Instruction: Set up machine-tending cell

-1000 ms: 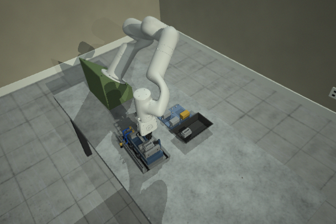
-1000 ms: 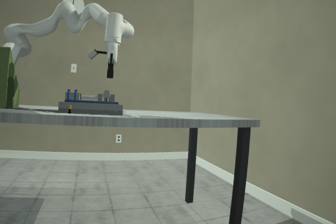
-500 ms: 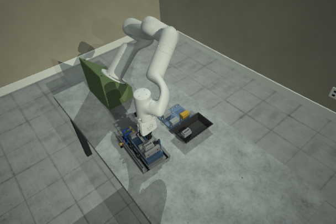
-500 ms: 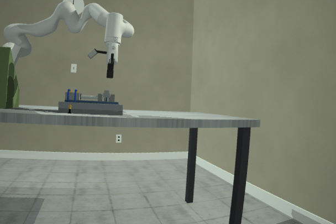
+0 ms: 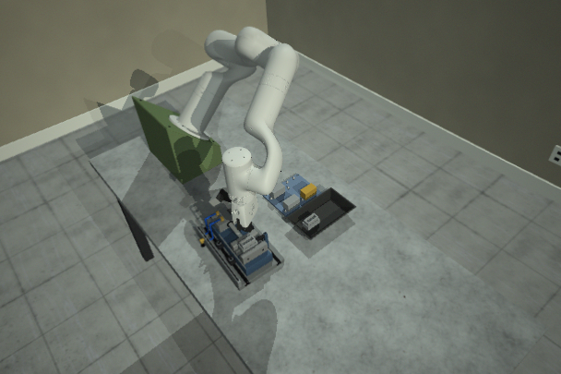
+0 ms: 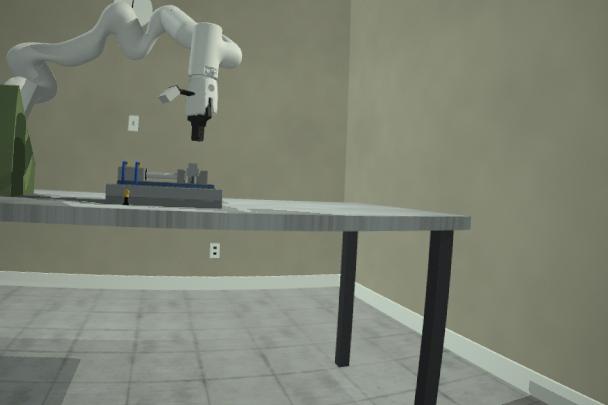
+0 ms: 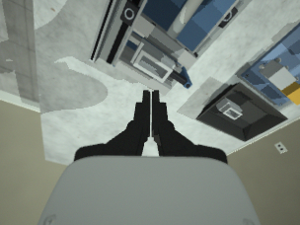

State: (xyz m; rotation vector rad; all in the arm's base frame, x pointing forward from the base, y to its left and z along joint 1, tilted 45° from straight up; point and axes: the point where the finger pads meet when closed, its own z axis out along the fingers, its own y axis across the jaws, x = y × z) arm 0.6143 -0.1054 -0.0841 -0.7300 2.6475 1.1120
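My hand is 12 cm above the fixed jaw and 2 cm short of it. From my hand the other things lie so: moving jaw (12 cm below, 4 cm behind); cylinder rod (12 cm below, 9 cm behind, 1 cm to the left); vise (16 cm below, 8 cm behind, 1 cm to the left).
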